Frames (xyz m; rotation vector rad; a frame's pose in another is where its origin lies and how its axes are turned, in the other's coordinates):
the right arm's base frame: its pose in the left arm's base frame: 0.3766 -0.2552 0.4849 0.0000 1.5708 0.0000
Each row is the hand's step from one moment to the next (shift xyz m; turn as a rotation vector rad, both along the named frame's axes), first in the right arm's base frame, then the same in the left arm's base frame.
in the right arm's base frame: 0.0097 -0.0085 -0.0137 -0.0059 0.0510 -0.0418
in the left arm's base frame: -0.0137 -0.0085 -0.0097 -0.0418 0.0510 0.0059
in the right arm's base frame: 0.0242 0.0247 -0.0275 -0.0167 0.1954 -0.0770
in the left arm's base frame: -0.0275 0.0247 -0.0242 -0.0770 0.1954 0.0167
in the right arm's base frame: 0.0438 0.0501 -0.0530 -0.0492 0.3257 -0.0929
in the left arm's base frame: -0.0530 0.0501 -0.0438 -0.0929 0.3257 0.0492
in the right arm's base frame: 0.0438 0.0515 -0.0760 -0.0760 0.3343 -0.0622
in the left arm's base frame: -0.0760 0.0515 -0.0438 -0.0622 0.3343 0.0760
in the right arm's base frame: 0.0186 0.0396 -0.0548 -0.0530 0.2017 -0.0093
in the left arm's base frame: -0.0548 0.0396 -0.0186 -0.0093 0.2017 0.0530
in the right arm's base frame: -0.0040 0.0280 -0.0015 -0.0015 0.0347 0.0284
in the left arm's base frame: -0.0015 0.0280 0.0040 0.0284 0.0347 0.0015
